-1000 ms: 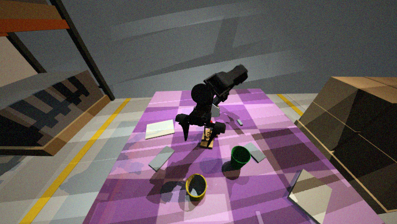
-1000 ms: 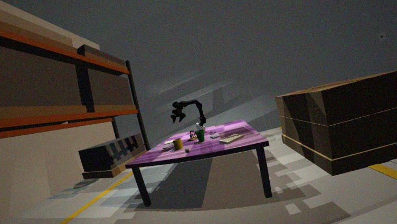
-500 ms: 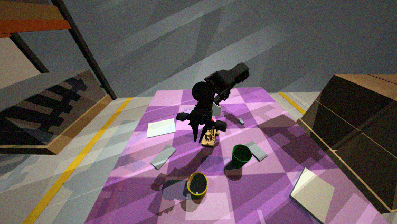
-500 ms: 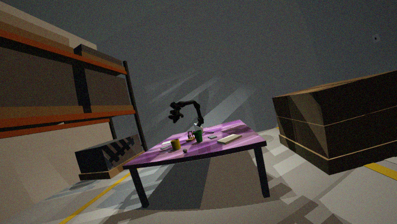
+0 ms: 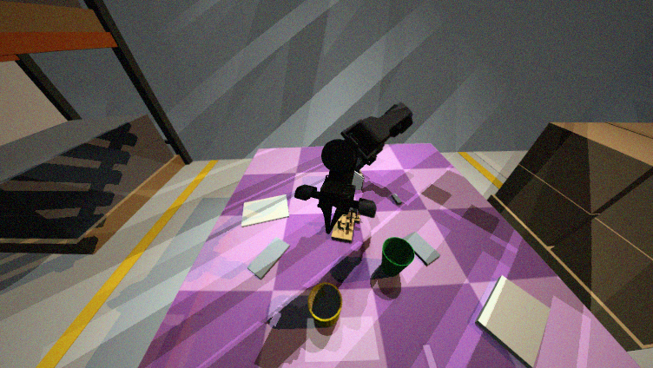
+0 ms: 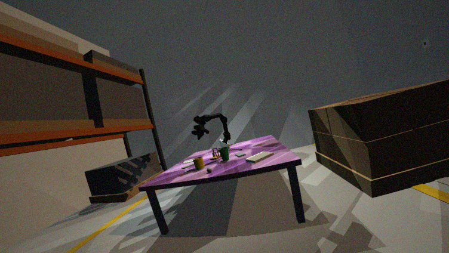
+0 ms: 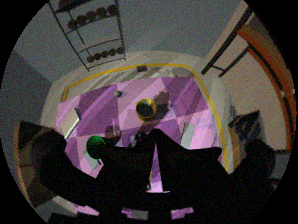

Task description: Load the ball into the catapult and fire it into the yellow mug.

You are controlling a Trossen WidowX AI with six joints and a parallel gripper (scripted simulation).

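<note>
The red ball is 30 cm behind my gripper tip, 19 cm below it and 11 cm to the left of it. Round my gripper tip: yellow mug (23 cm below, 10 cm ahead, 2 cm to the right); then wooden catapult (23 cm behind, 20 cm below, 11 cm to the left); then green mug (23 cm below, 21 cm to the left, 1 cm behind).
</note>
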